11 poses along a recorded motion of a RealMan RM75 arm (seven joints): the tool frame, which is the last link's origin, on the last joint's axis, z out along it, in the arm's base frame.
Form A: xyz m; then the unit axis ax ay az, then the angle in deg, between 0 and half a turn.
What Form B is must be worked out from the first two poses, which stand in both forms.
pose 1, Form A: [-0.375 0.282 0.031 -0.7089 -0.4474 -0.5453 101.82]
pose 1, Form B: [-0.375 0.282 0.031 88.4 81.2 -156.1]
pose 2, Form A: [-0.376 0.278 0.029 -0.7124 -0.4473 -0.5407 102.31]
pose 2, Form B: [-0.376 0.278 0.029 88.2 81.9 -156.0]
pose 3, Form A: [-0.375 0.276 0.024 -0.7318 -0.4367 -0.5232 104.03]
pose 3, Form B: [-0.375 0.276 0.024 87.0 84.4 -154.7]
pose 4, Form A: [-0.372 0.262 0.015 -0.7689 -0.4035 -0.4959 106.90]
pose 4, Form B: [-0.372 0.262 0.015 83.9 88.5 -151.5]
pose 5, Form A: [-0.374 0.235 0.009 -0.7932 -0.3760 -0.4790 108.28]
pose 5, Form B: [-0.374 0.235 0.009 81.8 90.7 -148.9]
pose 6, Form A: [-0.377 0.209 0.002 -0.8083 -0.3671 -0.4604 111.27]
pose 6, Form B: [-0.377 0.209 0.002 80.5 94.2 -148.4]
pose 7, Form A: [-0.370 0.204 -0.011 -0.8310 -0.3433 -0.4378 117.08]
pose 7, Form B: [-0.370 0.204 -0.011 76.9 100.2 -148.0]
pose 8, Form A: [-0.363 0.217 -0.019 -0.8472 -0.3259 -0.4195 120.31]
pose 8, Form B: [-0.363 0.217 -0.019 74.9 103.9 -147.2]
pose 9, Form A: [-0.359 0.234 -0.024 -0.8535 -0.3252 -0.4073 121.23]
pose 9, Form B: [-0.359 0.234 -0.024 75.0 105.5 -146.7]
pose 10, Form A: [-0.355 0.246 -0.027 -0.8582 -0.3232 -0.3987 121.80]
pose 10, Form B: [-0.355 0.246 -0.027 75.0 106.5 -146.3]
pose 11, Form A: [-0.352 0.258 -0.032 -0.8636 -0.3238 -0.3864 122.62]
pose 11, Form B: [-0.352 0.258 -0.032 75.3 108.0 -145.8]
